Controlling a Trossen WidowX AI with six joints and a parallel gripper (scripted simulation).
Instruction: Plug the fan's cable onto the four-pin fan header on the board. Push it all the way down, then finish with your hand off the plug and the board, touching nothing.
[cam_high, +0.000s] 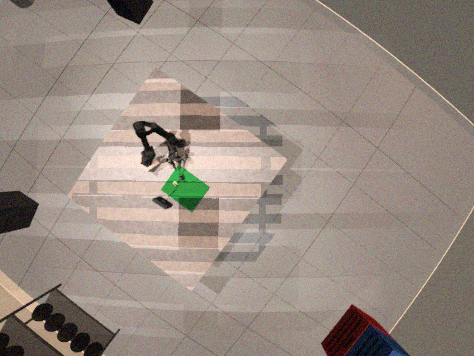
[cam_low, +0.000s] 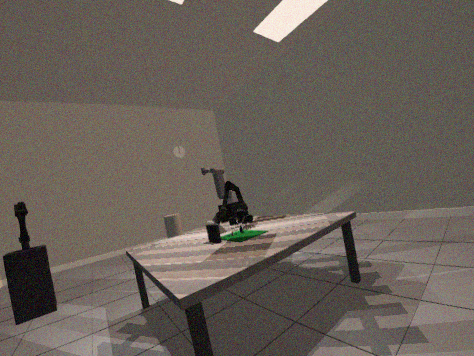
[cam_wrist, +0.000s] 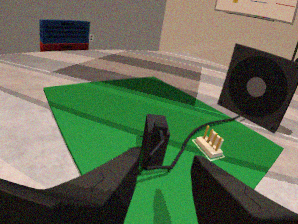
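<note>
Now: the black fan plug 4 cm to the right of my gripper tip, 4 cm below it and 4 cm ahead of it. Round my gripper tip: green board 11 cm to the right, 10 cm ahead, 7 cm below; then cream four-pin fan header 11 cm to the right, 6 cm below, 1 cm ahead; then black fan 26 cm to the right, 1 cm ahead.
</note>
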